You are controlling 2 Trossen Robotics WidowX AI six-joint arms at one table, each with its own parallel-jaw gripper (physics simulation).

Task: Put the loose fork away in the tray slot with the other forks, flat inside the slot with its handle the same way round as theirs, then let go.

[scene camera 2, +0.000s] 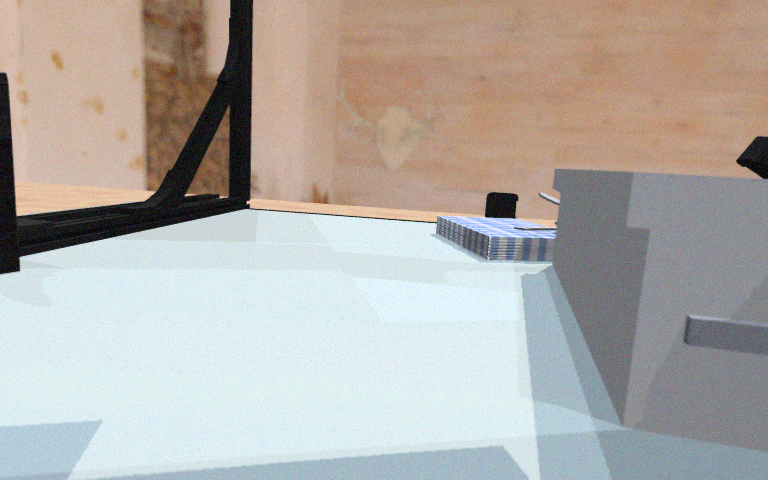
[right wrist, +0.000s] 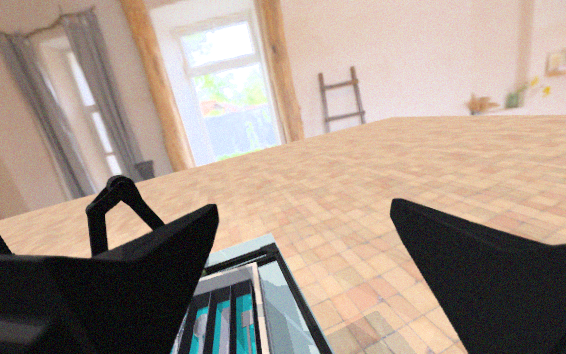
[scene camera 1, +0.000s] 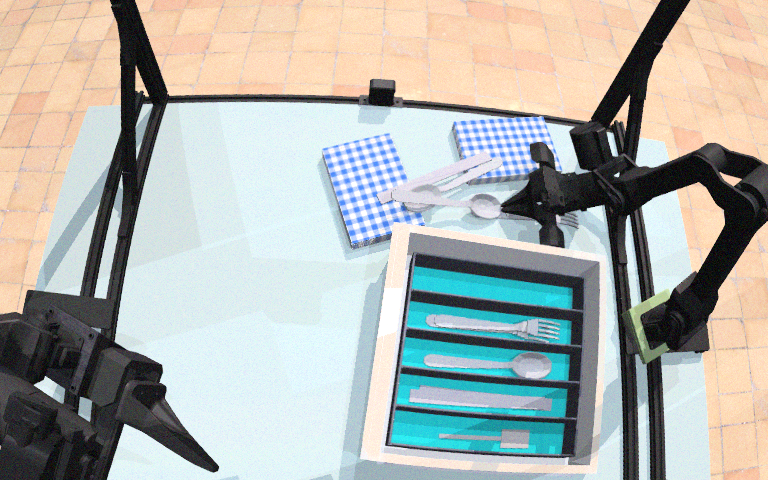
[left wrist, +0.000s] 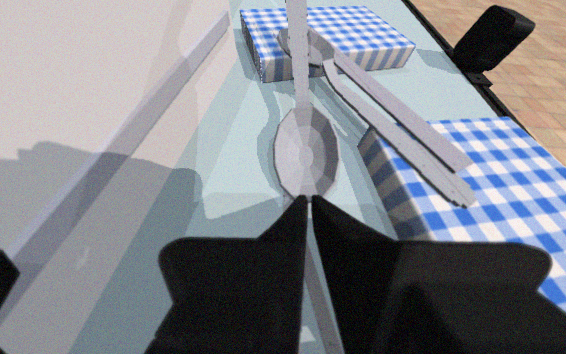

Note:
My right gripper is open, holding nothing. Further things: my left gripper and a cutlery tray.
My left gripper is seen too in the left wrist view.

